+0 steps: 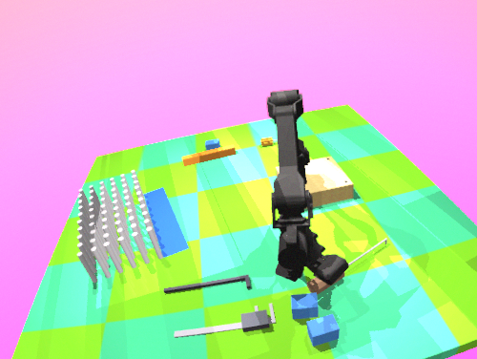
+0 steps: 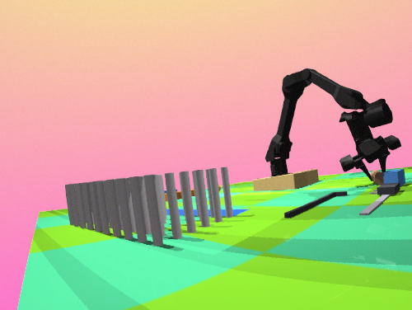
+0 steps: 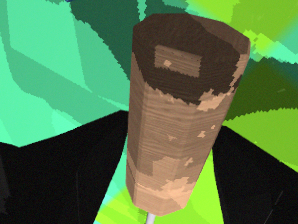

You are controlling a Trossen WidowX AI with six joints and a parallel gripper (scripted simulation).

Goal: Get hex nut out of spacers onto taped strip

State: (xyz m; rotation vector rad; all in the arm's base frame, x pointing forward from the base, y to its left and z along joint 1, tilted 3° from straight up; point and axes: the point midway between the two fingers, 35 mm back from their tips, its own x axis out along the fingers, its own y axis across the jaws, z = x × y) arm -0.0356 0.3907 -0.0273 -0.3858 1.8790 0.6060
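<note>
Now: the wooden-handled hook tool 9 cm behind my gripper tip and 6 cm to the right of it. Round my gripper tip: blue taped strip: 50 cm ahead, 32 cm to the right, 1 cm below; then orange bar: 39 cm ahead, 70 cm to the right.
</note>
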